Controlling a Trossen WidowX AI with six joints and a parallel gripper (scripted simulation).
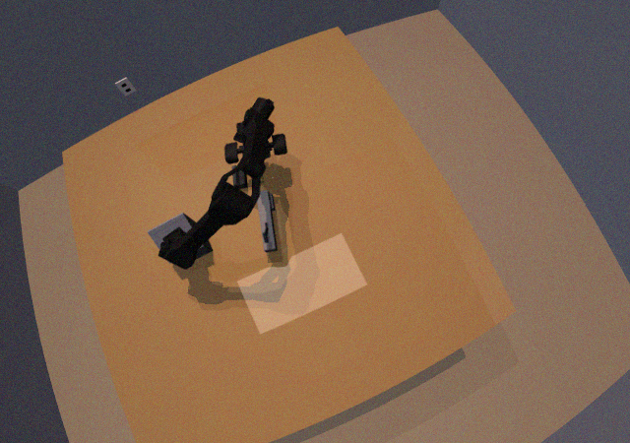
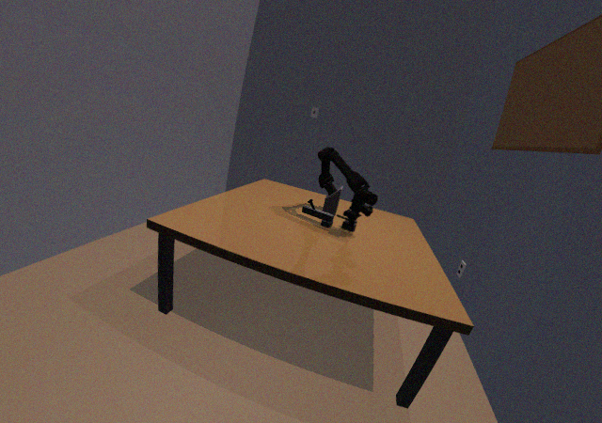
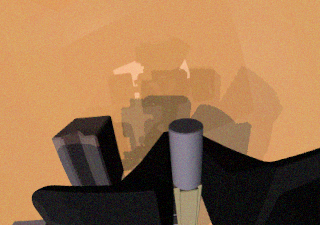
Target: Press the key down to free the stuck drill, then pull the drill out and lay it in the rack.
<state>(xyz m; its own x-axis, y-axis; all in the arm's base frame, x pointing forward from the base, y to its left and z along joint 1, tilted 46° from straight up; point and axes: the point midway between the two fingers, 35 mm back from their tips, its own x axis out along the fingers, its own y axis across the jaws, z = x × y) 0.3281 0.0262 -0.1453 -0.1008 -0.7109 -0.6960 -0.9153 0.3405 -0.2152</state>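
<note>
The drill is 40 mm to the right of my gripper tip, 30 mm above it and 20 mm behind it. Round my gripper tip: dark block 80 mm behind, 30 mm below; grey block 180 mm to the right, 80 mm behind, 10 mm below.
</note>
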